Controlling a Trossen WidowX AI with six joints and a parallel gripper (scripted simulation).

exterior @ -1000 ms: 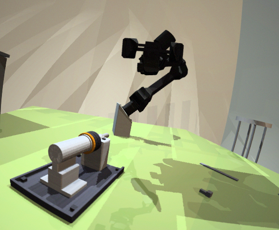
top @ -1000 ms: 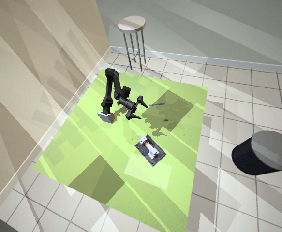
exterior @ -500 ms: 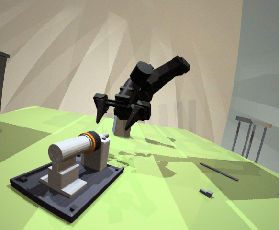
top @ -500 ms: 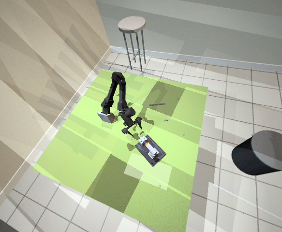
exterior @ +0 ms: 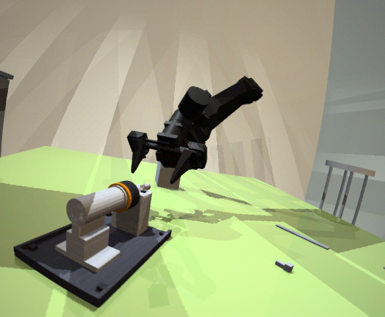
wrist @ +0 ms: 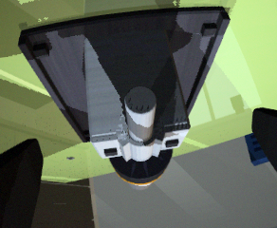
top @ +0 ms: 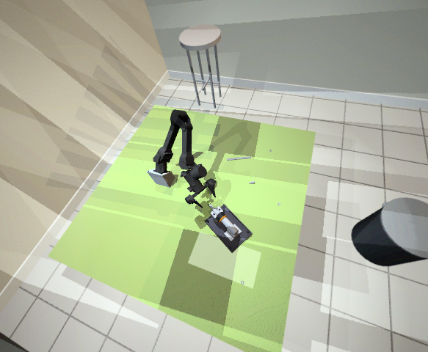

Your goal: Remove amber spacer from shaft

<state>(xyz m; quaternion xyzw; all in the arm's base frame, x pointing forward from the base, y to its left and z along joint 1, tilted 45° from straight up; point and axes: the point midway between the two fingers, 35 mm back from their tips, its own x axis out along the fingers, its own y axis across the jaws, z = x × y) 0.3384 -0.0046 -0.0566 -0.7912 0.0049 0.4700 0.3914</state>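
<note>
Right now the grey shaft is 6 cm ahead of my gripper tip, 3 cm to the right of it and 2 cm below it. Round my gripper tip: black spacer 10 cm ahead, 4 cm to the right, 2 cm below; amber spacer 11 cm ahead, 4 cm to the right, 2 cm below.
</note>
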